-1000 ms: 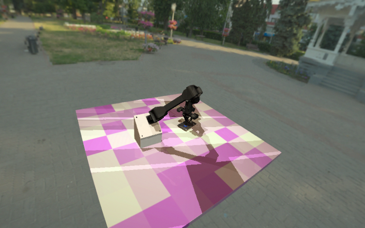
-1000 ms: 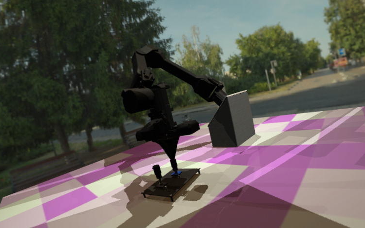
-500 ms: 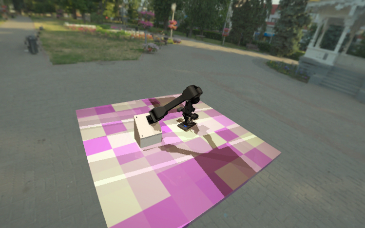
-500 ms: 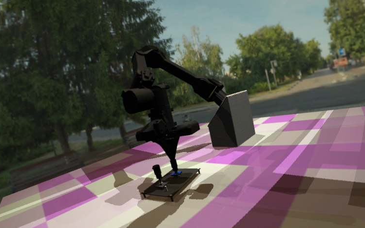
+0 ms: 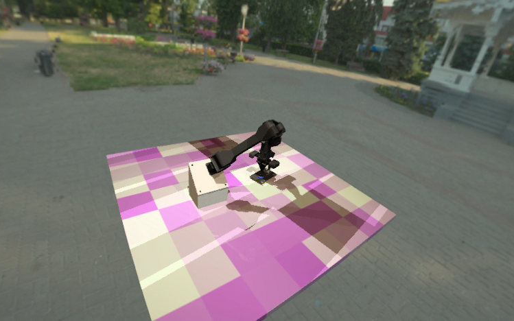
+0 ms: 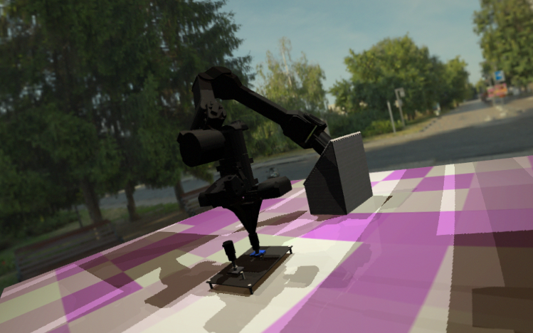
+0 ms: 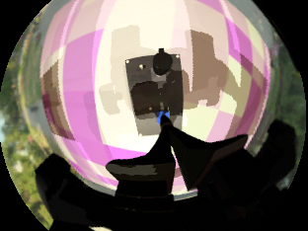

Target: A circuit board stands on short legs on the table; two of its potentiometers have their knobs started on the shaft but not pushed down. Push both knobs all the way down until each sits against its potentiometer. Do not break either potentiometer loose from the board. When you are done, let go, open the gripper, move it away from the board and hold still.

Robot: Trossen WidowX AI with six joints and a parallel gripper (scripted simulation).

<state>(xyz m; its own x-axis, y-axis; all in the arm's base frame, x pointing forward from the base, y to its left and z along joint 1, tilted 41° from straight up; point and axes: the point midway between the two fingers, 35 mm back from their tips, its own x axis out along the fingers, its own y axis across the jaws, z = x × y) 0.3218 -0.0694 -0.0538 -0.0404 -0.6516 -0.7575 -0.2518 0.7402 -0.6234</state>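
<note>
The grey potentiometer lies 80 mm ahead of my gripper tip, 20 mm to the left of it and 10 mm below it.
</note>
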